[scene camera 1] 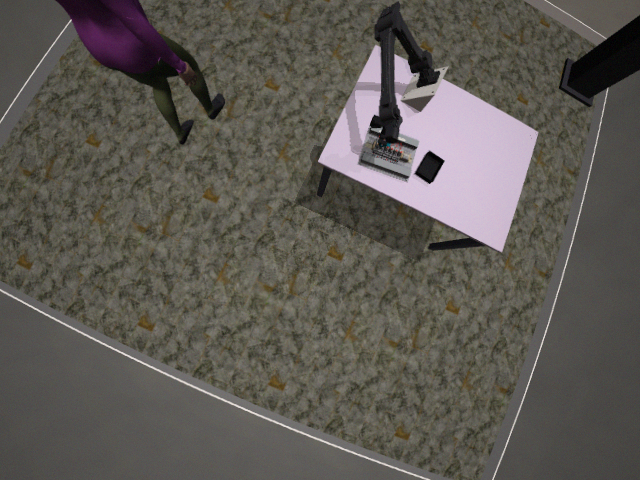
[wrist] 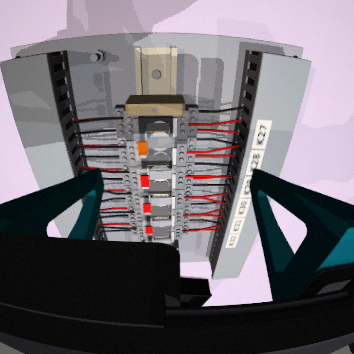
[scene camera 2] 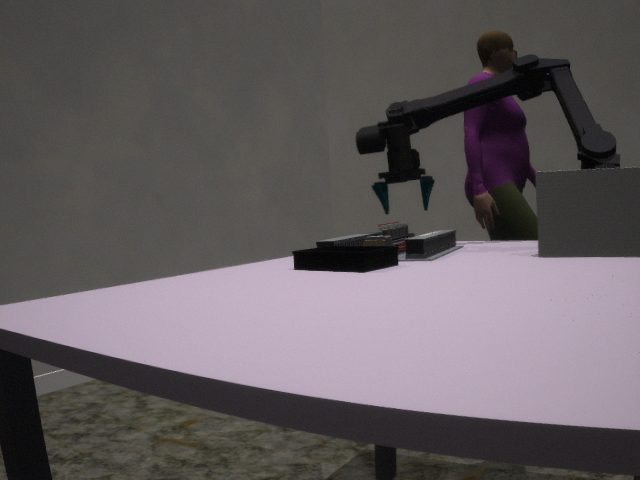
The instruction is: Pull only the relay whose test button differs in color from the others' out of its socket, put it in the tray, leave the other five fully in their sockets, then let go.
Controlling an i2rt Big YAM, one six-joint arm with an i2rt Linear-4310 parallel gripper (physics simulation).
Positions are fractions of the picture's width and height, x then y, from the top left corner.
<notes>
In view: the gripper (scene camera 2: 0.64, 0.44), a relay (wrist: 0.43, 0.39), a relay (wrist: 0.43, 0.50), a grey relay panel (wrist: 0.59, 0.20) and a tan end bracket (wrist: 0.39, 0.30).
The gripper also shows in the wrist view (wrist: 0.50, 0.50).
</notes>
